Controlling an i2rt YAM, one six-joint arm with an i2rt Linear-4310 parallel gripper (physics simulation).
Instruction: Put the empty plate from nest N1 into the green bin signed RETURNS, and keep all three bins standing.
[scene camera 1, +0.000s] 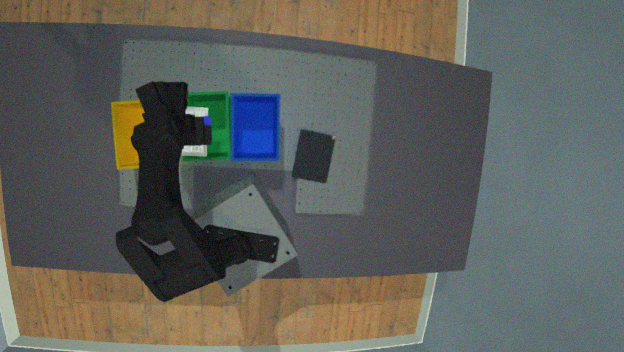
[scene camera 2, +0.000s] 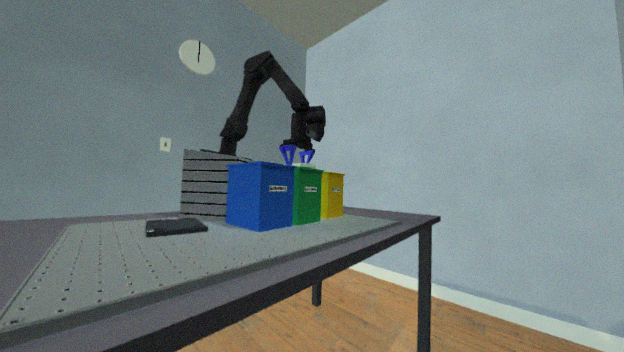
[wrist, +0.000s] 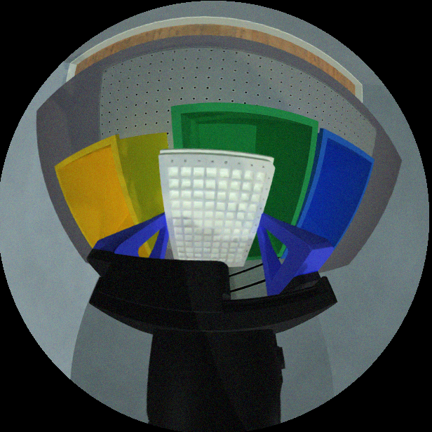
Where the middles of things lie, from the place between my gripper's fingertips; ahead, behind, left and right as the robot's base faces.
My hand is 100 mm above the green bin (scene camera 1: 218, 103), 30 mm to the left of it and 20 mm short of it. Also, from my hand: white plate (wrist: 213, 199) 10 mm above; then blue bin (scene camera 2: 260, 194) 160 mm to the right, 100 mm below, 40 mm ahead; then yellow bin (scene camera 1: 126, 115) 140 mm to the left, 100 mm below, 40 mm behind.
